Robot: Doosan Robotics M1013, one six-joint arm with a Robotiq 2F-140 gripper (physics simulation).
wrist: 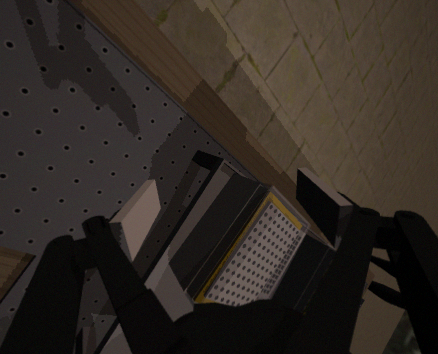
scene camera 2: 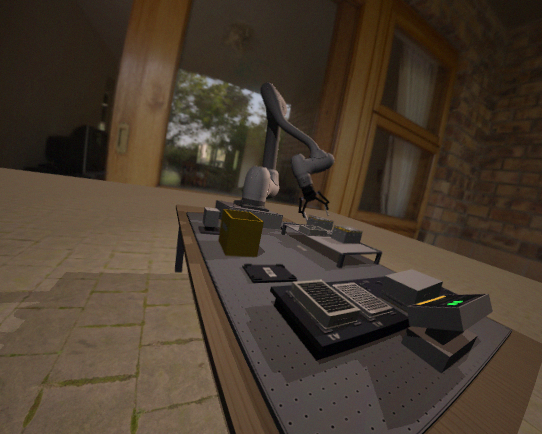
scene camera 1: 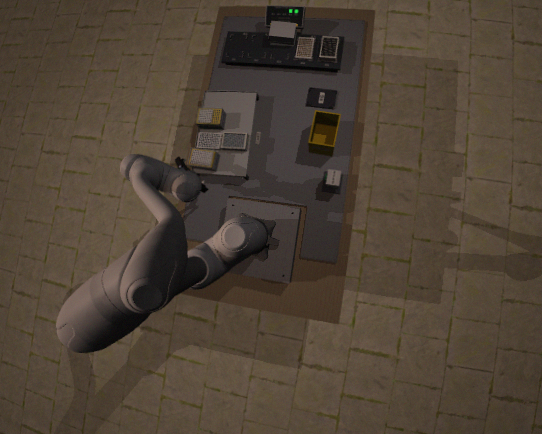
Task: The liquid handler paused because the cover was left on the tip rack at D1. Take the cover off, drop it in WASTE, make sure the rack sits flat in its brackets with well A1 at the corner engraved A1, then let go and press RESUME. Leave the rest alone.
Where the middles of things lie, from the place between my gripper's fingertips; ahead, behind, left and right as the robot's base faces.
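There's a black plate (scene camera 2: 257, 273) that's 54 cm ahead of my hand, 52 cm to the right of it and 10 cm lower than it. The yellow waste bin (scene camera 2: 240, 232) is 58 cm to the right of my hand and 32 cm ahead of it, and it sits 4 cm below my hand.
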